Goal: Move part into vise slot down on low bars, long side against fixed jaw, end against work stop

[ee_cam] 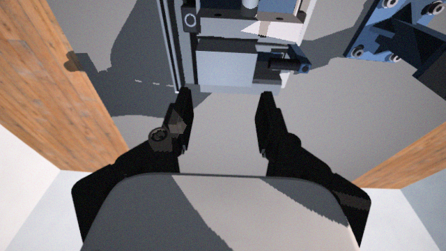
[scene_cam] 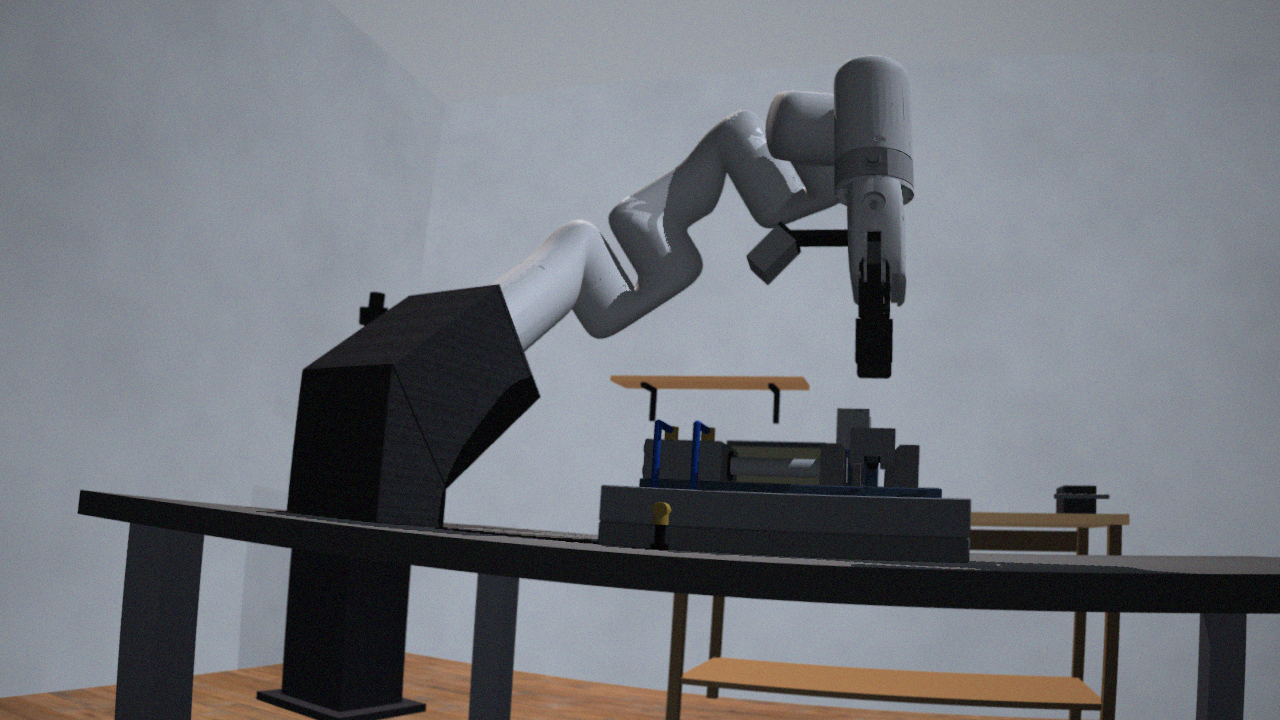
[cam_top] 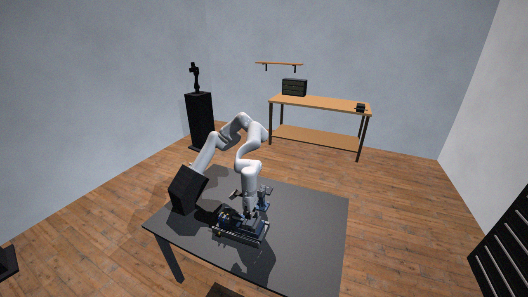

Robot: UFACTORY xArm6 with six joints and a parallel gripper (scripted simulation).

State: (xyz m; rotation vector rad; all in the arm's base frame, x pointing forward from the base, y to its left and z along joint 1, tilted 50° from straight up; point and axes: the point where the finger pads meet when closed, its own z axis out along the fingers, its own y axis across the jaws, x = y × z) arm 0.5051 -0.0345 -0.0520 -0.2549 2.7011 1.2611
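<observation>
My hand is 9 cm above the part. The rest, counted from my hand: moving jaw 4 cm behind, 1 cm to the left, 10 cm below; then work stop 1 cm behind, 6 cm to the left, 9 cm below; then fixed jaw 2 cm ahead, 3 cm to the left, 10 cm below.
</observation>
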